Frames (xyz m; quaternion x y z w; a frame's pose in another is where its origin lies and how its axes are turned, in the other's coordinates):
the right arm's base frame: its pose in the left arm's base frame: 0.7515 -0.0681 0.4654 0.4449 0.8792 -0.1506 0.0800
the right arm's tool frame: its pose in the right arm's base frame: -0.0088 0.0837 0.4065 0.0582 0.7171 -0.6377 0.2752
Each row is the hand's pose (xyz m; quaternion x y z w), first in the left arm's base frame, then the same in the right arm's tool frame.
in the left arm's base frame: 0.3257 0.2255 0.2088 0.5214 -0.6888 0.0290 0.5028
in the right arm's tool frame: -0.2841 0.4372 0.3887 0.3546 -0.1135 0.0342 0.9275
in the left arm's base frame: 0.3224 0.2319 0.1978 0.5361 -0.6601 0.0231 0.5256
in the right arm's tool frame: -0.2970 0.4348 0.3887 0.3495 -0.0787 0.0161 0.9335
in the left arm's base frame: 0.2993 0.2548 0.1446 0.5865 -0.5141 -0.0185 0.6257
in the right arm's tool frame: -0.3565 0.4181 0.3976 0.3042 0.0807 -0.0732 0.9464
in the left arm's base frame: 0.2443 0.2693 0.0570 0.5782 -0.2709 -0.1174 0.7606
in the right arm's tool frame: -0.4444 0.3758 0.4348 0.1548 0.3021 -0.1962 0.9199
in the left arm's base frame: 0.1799 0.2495 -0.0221 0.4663 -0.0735 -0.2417 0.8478
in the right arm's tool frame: -0.5072 0.3155 0.4915 -0.0614 0.4363 -0.2717 0.8556
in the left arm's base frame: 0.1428 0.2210 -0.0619 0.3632 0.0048 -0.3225 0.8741
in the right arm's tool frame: -0.5285 0.2722 0.5295 -0.2054 0.4642 -0.2924 0.8105
